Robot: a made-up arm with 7 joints. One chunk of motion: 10 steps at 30 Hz.
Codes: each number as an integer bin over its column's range. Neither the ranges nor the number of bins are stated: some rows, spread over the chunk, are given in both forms.
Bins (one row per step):
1: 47 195 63 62 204 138 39
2: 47 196 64 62 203 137 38
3: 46 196 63 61 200 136 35
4: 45 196 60 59 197 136 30
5: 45 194 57 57 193 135 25
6: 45 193 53 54 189 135 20
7: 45 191 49 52 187 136 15
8: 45 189 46 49 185 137 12
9: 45 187 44 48 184 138 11
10: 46 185 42 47 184 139 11
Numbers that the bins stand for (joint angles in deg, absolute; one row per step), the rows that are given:
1: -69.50 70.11 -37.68 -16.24 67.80 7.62 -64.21
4: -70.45 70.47 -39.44 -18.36 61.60 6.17 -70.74
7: -70.45 68.67 -45.86 -23.30 52.73 6.17 -81.62
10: -69.97 66.51 -49.95 -26.83 50.07 8.34 -84.52
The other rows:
2: -69.50 70.47 -37.10 -16.24 66.91 6.89 -64.93
3: -69.97 70.47 -37.68 -16.95 64.25 6.17 -67.11
5: -70.45 69.75 -41.19 -19.77 58.05 5.44 -74.36
6: -70.45 69.39 -43.53 -21.89 54.51 5.44 -77.99
8: -70.45 67.95 -47.62 -25.42 50.96 6.89 -83.79
9: -70.45 67.23 -48.78 -26.12 50.07 7.62 -84.52

